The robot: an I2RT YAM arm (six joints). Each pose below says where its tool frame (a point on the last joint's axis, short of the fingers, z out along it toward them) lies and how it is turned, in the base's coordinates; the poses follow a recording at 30 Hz.
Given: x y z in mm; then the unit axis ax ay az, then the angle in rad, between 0 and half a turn.
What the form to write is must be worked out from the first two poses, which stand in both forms.
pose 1, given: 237.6 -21.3 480.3 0.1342 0.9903 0.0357 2.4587
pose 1, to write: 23.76 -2.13 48.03 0.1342 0.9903 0.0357 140.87
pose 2, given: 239.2 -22.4 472.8 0.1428 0.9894 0.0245 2.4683
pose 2, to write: 23.92 -2.24 47.28 0.1428 0.9894 0.0245 141.42
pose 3, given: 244.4 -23.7 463.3 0.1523 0.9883 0.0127 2.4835
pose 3, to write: 24.44 -2.37 46.33 0.1523 0.9883 0.0127 142.29
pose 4, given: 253.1 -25.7 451.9 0.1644 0.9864 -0.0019 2.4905
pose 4, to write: 25.31 -2.57 45.19 0.1644 0.9864 -0.0019 142.70
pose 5, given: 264.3 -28.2 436.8 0.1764 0.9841 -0.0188 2.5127
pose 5, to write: 26.43 -2.82 43.68 0.1764 0.9841 -0.0188 143.97
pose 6, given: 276.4 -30.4 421.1 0.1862 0.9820 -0.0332 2.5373
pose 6, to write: 27.64 -3.04 42.11 0.1862 0.9820 -0.0332 145.38
